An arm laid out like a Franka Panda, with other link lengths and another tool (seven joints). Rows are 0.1 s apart.
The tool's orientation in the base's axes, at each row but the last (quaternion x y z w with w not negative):
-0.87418 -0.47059 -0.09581 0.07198
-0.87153 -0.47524 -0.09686 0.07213
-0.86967 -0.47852 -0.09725 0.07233
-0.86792 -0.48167 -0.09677 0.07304
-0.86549 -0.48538 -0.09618 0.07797
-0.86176 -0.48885 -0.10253 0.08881
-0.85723 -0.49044 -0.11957 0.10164
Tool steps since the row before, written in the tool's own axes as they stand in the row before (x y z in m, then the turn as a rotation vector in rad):
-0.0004 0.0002 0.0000 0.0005 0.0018 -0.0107
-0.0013 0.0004 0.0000 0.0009 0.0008 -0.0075
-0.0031 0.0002 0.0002 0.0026 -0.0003 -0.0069
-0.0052 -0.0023 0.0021 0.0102 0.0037 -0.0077
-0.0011 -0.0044 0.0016 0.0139 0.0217 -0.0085
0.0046 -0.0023 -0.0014 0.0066 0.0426 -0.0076
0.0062 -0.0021 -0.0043 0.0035 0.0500 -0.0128
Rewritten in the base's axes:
0.0000 -0.0004 -0.0001 0.0007 -0.0029 0.0104
-0.0004 -0.0013 -0.0003 0.0004 -0.0013 0.0075
-0.0014 -0.0026 -0.0009 0.0004 0.0008 0.0073
-0.0044 -0.0026 -0.0032 0.0077 0.0047 0.0098
-0.0042 0.0017 -0.0016 0.0249 -0.0017 0.0107
0.0002 0.0046 0.0027 0.0393 -0.0181 0.0068
0.0008 0.0049 0.0061 0.0436 -0.0258 0.0104

